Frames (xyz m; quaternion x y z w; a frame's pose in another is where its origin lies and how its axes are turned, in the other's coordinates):
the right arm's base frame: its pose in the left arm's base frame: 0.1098 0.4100 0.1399 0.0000 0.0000 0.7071 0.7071
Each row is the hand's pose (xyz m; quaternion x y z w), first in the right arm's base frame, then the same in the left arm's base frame.
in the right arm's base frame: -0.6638 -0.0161 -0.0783 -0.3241 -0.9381 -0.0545 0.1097
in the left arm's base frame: 0.1259 -0.2538 0.0616 0.4341 -0.8925 0.0390 0.1161
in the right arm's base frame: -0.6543 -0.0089 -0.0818 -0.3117 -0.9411 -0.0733 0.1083
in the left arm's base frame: 0.1187 -0.2443 0.0581 0.4451 -0.8859 0.0247 0.1284
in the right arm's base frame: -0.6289 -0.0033 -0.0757 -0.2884 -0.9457 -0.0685 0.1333
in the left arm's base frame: 0.1131 -0.2189 0.0642 0.4648 -0.8726 0.0458 0.1427
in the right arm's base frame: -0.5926 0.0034 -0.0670 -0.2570 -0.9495 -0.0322 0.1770
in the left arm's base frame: 0.1064 -0.1826 0.0729 0.4897 -0.8531 0.1024 0.1479
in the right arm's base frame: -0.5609 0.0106 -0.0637 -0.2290 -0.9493 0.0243 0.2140
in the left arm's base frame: 0.0992 -0.1509 0.0762 0.5093 -0.8332 0.1685 0.1341
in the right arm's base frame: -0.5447 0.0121 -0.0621 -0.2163 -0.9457 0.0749 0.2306
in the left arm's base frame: 0.0977 -0.1347 0.0778 0.5158 -0.8217 0.2160 0.1101
